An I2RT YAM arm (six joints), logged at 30 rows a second.
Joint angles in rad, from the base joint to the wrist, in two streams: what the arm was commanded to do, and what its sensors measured. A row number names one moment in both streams.
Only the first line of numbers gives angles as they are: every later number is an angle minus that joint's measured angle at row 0.
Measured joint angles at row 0:
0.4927, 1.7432, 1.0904, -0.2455, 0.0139, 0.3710
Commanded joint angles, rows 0 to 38:
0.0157, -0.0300, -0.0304, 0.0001, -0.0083, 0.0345
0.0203, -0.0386, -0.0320, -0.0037, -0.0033, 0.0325
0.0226, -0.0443, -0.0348, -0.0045, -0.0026, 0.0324
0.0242, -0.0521, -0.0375, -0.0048, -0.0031, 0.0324
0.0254, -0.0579, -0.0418, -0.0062, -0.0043, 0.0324
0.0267, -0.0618, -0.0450, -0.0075, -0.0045, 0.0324
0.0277, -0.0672, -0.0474, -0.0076, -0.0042, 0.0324
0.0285, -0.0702, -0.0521, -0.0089, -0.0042, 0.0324
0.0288, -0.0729, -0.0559, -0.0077, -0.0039, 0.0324
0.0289, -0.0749, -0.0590, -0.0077, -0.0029, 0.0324
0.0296, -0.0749, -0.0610, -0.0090, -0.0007, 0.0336
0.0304, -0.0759, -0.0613, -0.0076, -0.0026, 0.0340
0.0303, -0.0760, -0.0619, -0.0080, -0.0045, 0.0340
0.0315, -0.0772, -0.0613, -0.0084, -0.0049, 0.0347
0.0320, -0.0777, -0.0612, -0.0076, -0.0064, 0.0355
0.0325, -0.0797, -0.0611, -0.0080, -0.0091, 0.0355
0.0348, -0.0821, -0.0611, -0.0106, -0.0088, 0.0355
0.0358, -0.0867, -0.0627, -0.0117, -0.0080, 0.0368
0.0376, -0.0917, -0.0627, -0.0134, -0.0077, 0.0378
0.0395, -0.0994, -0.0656, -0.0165, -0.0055, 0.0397
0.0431, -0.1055, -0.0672, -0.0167, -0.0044, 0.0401
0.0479, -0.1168, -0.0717, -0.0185, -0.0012, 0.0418
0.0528, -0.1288, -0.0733, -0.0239, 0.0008, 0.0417
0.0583, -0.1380, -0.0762, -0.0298, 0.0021, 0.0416
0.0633, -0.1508, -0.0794, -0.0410, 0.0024, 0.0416
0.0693, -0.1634, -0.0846, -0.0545, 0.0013, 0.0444
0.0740, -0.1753, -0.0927, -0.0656, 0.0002, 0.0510
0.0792, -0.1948, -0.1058, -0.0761, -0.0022, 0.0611
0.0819, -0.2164, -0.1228, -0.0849, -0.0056, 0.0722
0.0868, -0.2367, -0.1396, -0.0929, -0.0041, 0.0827
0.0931, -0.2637, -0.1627, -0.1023, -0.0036, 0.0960
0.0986, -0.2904, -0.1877, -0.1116, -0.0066, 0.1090
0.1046, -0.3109, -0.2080, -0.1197, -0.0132, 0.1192
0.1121, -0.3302, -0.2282, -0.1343, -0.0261, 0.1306
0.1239, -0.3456, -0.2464, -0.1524, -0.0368, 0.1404
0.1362, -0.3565, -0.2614, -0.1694, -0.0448, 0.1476
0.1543, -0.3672, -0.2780, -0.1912, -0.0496, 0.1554
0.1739, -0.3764, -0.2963, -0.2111, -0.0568, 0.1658
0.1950, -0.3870, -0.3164, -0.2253, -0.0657, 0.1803
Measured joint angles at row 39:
0.1518, -0.3586, -0.2609, -0.1289, -0.0301, 0.1121
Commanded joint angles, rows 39 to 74:
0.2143, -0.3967, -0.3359, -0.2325, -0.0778, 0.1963
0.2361, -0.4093, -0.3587, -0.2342, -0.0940, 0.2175
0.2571, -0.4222, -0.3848, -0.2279, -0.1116, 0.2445
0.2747, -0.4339, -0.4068, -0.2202, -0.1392, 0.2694
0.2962, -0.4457, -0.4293, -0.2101, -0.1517, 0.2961
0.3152, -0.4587, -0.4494, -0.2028, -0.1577, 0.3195
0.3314, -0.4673, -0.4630, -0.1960, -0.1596, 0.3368
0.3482, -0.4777, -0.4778, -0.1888, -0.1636, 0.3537
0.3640, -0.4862, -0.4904, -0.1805, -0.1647, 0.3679
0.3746, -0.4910, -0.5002, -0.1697, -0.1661, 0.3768
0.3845, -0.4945, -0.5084, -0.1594, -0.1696, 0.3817
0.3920, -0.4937, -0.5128, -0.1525, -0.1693, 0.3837
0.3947, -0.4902, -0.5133, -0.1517, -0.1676, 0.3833
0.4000, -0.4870, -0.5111, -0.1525, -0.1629, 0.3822
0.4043, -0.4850, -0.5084, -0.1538, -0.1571, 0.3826
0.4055, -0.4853, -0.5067, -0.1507, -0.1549, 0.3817
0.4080, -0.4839, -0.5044, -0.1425, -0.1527, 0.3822
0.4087, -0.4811, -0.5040, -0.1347, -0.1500, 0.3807
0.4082, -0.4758, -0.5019, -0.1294, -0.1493, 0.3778
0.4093, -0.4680, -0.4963, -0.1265, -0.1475, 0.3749
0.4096, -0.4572, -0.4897, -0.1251, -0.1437, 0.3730
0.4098, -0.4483, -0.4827, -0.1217, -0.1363, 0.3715
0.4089, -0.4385, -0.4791, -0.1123, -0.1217, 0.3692
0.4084, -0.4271, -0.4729, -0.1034, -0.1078, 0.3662
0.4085, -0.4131, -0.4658, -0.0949, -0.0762, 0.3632
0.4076, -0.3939, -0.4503, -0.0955, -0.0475, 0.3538
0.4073, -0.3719, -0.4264, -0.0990, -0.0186, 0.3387
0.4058, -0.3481, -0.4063, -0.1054, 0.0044, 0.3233
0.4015, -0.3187, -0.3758, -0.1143, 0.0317, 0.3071
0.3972, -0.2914, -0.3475, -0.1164, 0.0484, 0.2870
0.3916, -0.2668, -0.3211, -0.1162, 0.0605, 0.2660
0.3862, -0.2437, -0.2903, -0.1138, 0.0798, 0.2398
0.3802, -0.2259, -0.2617, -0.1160, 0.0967, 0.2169
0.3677, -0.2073, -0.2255, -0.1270, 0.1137, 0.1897
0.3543, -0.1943, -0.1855, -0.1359, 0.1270, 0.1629
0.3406, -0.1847, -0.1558, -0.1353, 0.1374, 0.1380
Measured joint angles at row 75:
0.3700, -0.2022, -0.2494, -0.1221, 0.0447, 0.2342
